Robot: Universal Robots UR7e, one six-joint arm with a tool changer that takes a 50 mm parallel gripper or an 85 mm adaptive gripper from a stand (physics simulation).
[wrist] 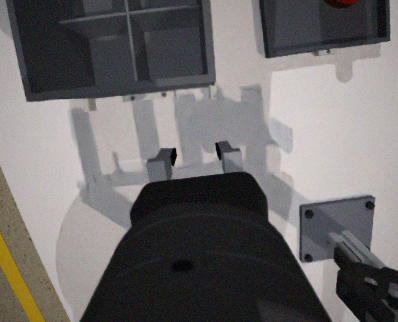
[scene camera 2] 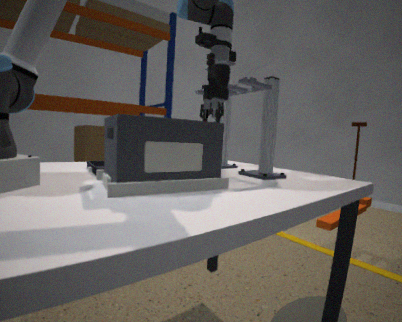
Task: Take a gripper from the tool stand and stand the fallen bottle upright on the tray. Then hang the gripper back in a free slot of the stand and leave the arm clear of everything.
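Frame: origin at the arm's base, x left, y back, z up, level; metres.
Seen in the pictures: hand at its tool point: (scene camera 2: 219, 62).
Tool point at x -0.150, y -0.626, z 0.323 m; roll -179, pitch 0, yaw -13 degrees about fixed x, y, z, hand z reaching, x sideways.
Pixels of each thing's top centre, then the offset from my tool point to it. "pt": a spot on its surface instead. Level surfaces: height alone.
- stand's foot plate at a spot on its surface: (wrist: 320, 225) pt dx +0.160, dy -0.225, dz -0.384 m
- tray at a spot on its surface: (wrist: 300, 45) pt dx +0.202, dy +0.090, dz -0.390 m
- bottle at a spot on its surface: (wrist: 343, 2) pt dx +0.269, dy +0.127, dz -0.366 m
- dark grey divided bin at its top centre: (scene camera 2: 162, 120) dx -0.012, dy +0.233, dz -0.221 m
- white table at its surface level: dz -0.396 m
My black parallel gripper (scene camera 2: 213, 111) (wrist: 195, 154) is open, with no thing between its two light fingers. It hangs at the tool stand (scene camera 2: 270, 125), high over the table. In the scene view it overlaps a second, black gripper at the stand. That second gripper (wrist: 367, 287) shows at the lower right of the wrist view, beside the stand's foot plate (wrist: 320, 225). The tray (wrist: 300, 45) is at the upper right of the wrist view. A red rounded part of the bottle (wrist: 343, 2) shows over it, cut off by the view's edge, so its posture cannot be told.
A dark grey divided bin (scene camera 2: 165, 125) (wrist: 209, 50) stands on the white table (scene camera 2: 240, 205) (wrist: 330, 110), left of the tray in the wrist view. In the scene view it hides part of the area behind it. A rack with orange beams (scene camera 2: 170, 65) stands behind the table.
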